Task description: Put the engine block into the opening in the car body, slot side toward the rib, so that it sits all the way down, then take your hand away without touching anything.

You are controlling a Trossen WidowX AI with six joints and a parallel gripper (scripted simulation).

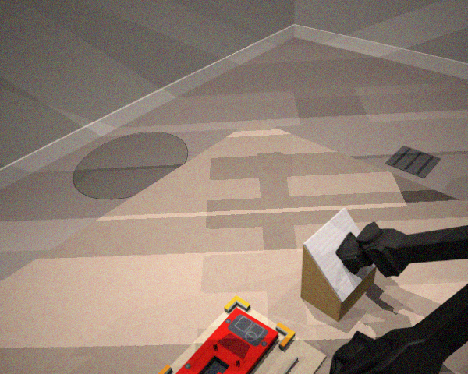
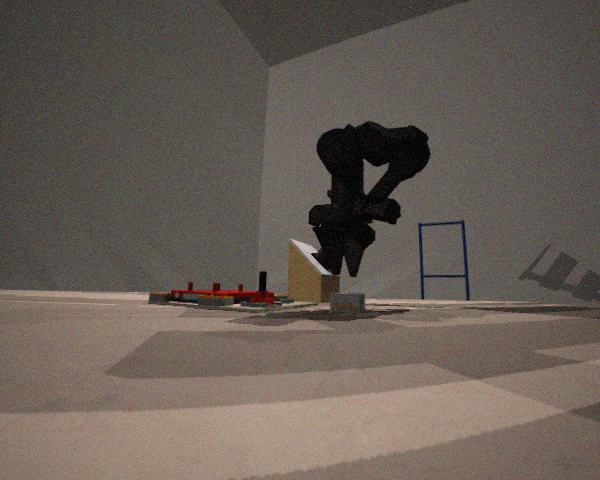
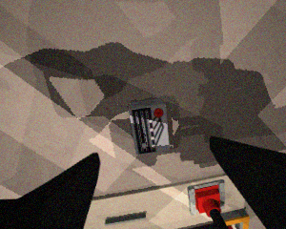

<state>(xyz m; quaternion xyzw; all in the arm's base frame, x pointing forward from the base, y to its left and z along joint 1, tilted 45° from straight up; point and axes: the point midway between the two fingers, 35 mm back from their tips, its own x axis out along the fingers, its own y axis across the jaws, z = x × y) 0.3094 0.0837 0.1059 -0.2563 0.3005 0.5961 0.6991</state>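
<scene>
My gripper tip is 5 cm above the engine block.
</scene>
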